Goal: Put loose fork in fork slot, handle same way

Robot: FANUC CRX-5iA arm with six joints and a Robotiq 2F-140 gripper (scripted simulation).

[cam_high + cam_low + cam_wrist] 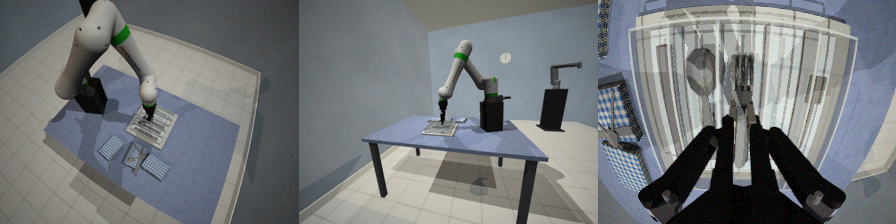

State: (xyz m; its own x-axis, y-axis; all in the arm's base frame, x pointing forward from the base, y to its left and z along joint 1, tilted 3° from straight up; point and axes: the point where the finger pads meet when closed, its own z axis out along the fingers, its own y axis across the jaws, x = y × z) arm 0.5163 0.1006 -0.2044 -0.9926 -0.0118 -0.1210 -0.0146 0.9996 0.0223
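The white cutlery tray is 20 mm ahead of my hand and 10 mm below it.
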